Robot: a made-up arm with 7 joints. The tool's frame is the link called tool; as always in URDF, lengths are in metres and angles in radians. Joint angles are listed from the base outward.
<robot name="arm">
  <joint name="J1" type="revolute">
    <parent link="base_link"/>
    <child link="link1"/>
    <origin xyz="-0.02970 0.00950 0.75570"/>
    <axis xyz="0 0 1"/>
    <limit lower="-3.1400" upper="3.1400"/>
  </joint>
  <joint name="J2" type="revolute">
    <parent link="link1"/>
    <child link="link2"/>
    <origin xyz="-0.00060 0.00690 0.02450"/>
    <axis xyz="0 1 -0.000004"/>
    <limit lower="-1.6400" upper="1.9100"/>
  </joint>
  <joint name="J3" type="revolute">
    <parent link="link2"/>
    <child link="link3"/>
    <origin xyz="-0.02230 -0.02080 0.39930"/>
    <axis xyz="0 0 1"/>
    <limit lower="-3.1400" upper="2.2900"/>
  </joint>
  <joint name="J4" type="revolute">
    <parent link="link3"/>
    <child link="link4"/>
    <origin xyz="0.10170 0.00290 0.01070"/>
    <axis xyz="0 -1 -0.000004"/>
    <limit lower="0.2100" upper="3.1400"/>
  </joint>
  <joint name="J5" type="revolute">
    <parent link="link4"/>
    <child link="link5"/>
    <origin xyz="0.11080 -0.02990 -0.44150"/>
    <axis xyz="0 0.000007 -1"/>
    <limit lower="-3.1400" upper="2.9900"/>
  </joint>
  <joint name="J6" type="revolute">
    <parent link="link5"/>
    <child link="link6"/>
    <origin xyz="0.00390 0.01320 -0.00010"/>
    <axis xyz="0 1 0.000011"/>
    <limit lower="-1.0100" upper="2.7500"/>
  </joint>
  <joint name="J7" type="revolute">
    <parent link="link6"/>
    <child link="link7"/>
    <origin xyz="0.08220 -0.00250 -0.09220"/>
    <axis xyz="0 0.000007 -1"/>
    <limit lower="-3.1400" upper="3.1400"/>
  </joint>
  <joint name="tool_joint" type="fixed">
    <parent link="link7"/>
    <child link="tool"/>
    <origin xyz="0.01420 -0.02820 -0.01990" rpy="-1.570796 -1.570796 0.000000"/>
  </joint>
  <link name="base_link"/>
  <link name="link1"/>
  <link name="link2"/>
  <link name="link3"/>
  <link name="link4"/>
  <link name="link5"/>
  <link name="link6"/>
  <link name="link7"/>
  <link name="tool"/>
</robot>
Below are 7 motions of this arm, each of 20 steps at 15 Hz.
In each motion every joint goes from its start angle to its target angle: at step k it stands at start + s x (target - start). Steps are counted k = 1, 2, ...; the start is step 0. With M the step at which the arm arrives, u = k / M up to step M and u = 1 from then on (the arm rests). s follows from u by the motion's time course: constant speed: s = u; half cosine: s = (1 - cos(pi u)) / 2; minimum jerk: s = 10 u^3 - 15 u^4 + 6 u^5.
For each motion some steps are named. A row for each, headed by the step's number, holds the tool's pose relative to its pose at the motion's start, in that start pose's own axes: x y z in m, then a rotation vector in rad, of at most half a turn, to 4 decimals.
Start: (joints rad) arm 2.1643 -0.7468 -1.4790 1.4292 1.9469 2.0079 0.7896
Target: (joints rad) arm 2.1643 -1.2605 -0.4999 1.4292 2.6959 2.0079 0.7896
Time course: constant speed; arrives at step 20
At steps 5, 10, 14, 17, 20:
5: -0.0892 -0.0220 0.0040 0.0323 0.0303 0.3781
10: -0.1725 -0.0846 -0.0028 0.0420 0.0590 0.7524
14: -0.2273 -0.1594 -0.0184 0.0293 0.0755 1.0462
17: -0.2586 -0.2267 -0.0373 0.0056 0.0812 1.2613
20: -0.2802 -0.3009 -0.0632 -0.0321 0.0793 1.4699

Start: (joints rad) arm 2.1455 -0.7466 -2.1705 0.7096 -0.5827 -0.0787 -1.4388
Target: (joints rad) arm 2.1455 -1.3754 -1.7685 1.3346 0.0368 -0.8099 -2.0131
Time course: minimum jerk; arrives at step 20
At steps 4, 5, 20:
4: 0.0017 0.0003 -0.0214 -0.0076 -0.0735 -0.0283
5: 0.0038 -0.0003 -0.0377 -0.0155 -0.1319 -0.0483
20: 0.1025 -0.1740 -0.1965 -0.5812 -1.1428 0.0742

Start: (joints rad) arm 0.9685 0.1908 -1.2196 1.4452 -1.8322 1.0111 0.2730
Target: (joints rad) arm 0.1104 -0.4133 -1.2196 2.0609 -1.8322 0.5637 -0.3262
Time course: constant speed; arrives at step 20
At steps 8, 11, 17, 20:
8: -0.2072 -0.2995 -0.0909 -0.0638 0.0273 0.2390
11: -0.2418 -0.4458 -0.1227 -0.0780 0.0059 0.3431
17: -0.2126 -0.7591 -0.1817 -0.0732 -0.0762 0.5810
20: -0.1444 -0.9096 -0.2085 -0.0500 -0.1306 0.7161

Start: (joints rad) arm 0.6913 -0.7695 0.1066 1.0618 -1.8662 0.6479 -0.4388
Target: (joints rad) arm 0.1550 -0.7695 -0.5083 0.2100 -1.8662 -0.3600 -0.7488
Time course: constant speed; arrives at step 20
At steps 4, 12, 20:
4: -0.0254 0.0206 0.1382 0.1365 0.1717 -0.1459
12: 0.0363 0.0215 0.3802 0.1529 0.5029 -0.4720
20: 0.1858 0.0241 0.5022 -0.1556 0.6790 -0.7385

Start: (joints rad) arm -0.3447 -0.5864 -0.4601 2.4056 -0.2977 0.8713 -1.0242
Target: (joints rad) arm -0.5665 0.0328 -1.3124 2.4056 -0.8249 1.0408 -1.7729
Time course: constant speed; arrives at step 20
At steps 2, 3, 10, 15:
2: -0.0451 -0.0070 0.0202 0.1572 0.0003 0.1551
3: -0.0661 -0.0121 0.0300 0.2365 0.0040 0.2327
10: -0.1828 -0.0699 0.0875 0.7889 0.0927 0.7812
15: -0.2310 -0.1203 0.1126 1.1604 0.2214 1.1848

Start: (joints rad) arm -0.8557 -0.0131 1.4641 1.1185 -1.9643 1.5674 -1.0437
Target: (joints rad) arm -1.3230 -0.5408 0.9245 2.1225 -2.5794 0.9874 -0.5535
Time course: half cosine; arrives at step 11
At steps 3, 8, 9, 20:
3: -0.0986 -0.0936 0.0132 -0.1572 0.0590 0.1948
8: -0.1526 -0.5228 0.1650 -0.2900 0.0082 1.1489
9: -0.1134 -0.5743 0.1767 -0.2425 -0.0278 1.2852
20: -0.0725 -0.6126 0.1814 -0.1895 -0.0617 1.3973

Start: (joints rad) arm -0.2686 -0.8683 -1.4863 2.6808 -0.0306 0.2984 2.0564
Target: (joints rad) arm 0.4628 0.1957 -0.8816 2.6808 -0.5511 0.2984 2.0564
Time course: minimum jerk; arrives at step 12
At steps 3, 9, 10, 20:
3: -0.0249 -0.0921 -0.1113 0.0403 -0.1182 0.0974
9: 0.5070 -0.7092 -0.6912 0.1374 -0.8337 1.0581
10: 0.5935 -0.7387 -0.6948 0.1280 -0.8738 1.1550
20: 0.6394 -0.7517 -0.6931 0.1220 -0.8931 1.2062

